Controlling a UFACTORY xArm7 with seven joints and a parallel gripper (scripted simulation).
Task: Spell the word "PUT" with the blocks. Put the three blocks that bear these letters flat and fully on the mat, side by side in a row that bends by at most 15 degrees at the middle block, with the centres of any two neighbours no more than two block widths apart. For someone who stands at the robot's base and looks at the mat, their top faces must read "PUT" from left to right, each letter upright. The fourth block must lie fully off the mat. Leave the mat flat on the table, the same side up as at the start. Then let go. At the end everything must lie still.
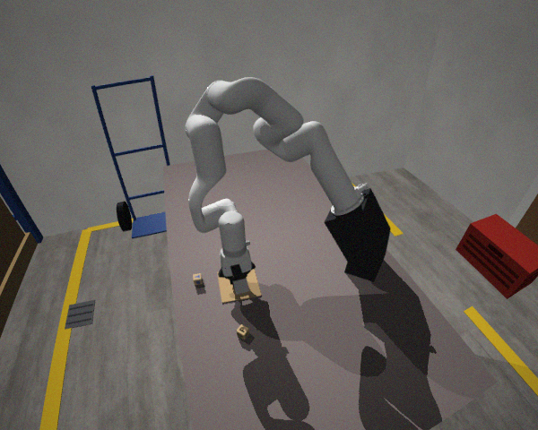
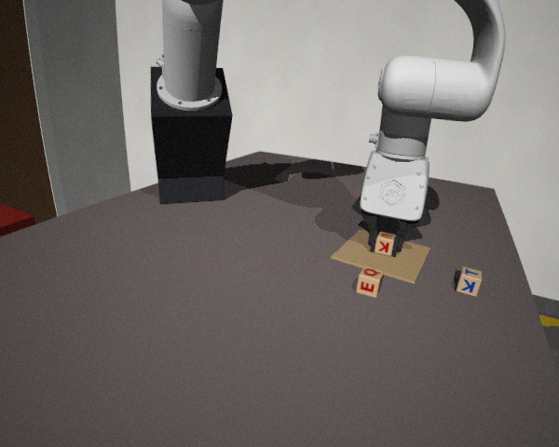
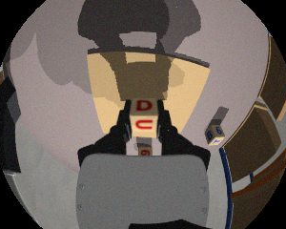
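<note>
My hand is 2 cm above the tan mat.
</note>
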